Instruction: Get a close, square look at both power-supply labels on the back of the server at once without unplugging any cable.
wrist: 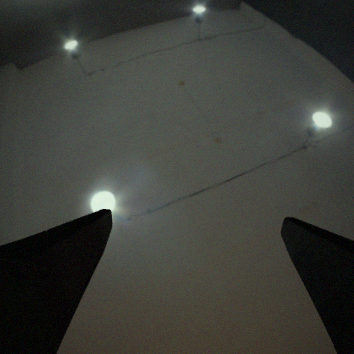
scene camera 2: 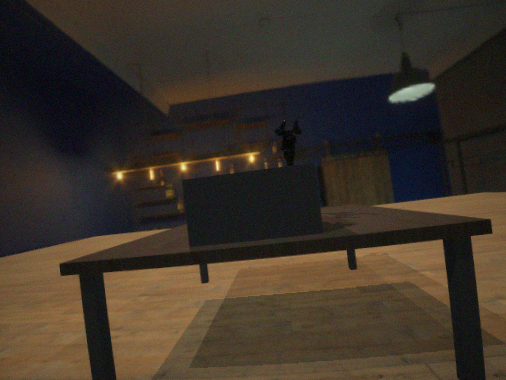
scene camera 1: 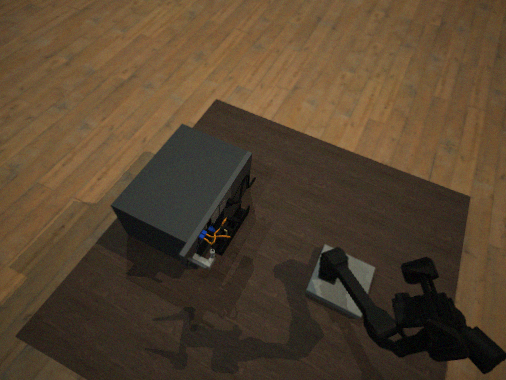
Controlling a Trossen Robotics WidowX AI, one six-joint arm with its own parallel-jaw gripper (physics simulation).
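The server is a dark grey box on the table. In scene camera 1, its cabled back faces the arm's side, with orange cables, blue plugs and black cables at it. The back is steeply foreshortened there, and neither power-supply label can be made out. In scene camera 2 the back is hidden behind the box. My gripper is open and empty, raised high and apart from the server, pointing upward. The wrist view shows the ceiling; the server and labels do not show there.
The dark table stands on a wooden floor. The arm's base stands on a light grey plate. A small whitish piece lies at the server's near back corner. A pendant lamp hangs in the room behind.
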